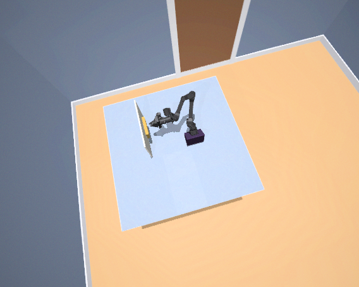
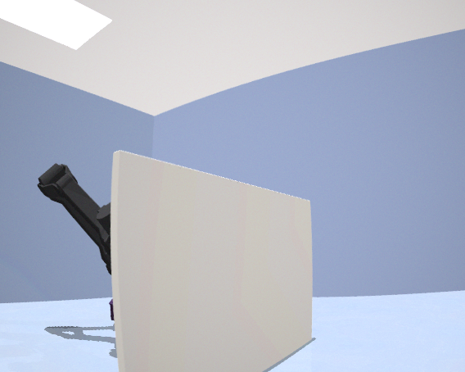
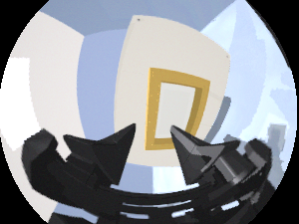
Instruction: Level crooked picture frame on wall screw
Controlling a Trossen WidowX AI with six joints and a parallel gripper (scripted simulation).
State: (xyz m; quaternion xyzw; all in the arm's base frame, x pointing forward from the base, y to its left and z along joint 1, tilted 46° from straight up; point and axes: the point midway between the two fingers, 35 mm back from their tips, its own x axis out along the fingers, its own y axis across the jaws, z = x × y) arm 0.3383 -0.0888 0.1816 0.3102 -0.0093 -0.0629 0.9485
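Right now my gripper tip is 5 cm short of the yellow picture frame, 1 cm to the left of it and 5 cm above it. The rest, counted from my gripper tip: panel (6 cm ahead, 1 cm to the right, 6 cm below).
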